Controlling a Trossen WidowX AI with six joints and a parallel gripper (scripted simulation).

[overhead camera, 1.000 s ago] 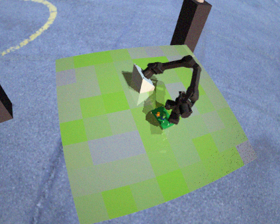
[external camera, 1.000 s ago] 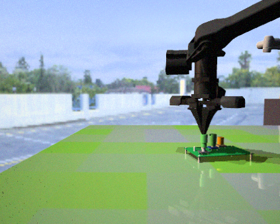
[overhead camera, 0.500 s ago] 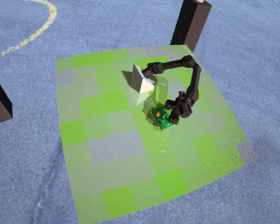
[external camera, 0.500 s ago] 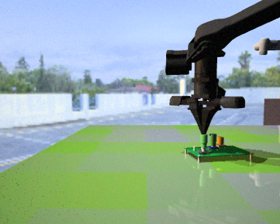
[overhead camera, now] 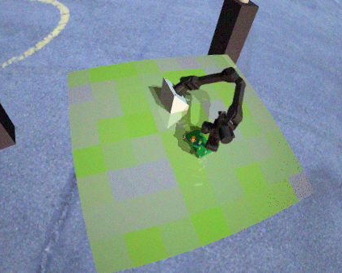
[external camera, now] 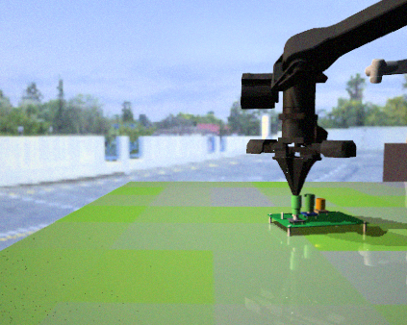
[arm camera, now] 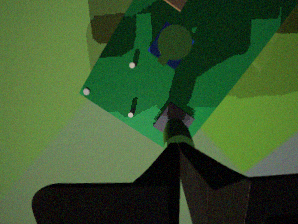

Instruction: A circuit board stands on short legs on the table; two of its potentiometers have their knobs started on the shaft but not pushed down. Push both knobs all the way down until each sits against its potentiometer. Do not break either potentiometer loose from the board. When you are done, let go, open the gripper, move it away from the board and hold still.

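Now: gripper tip 4 cm to the left of the green knob, 4 cm past it and 2 cm above it.
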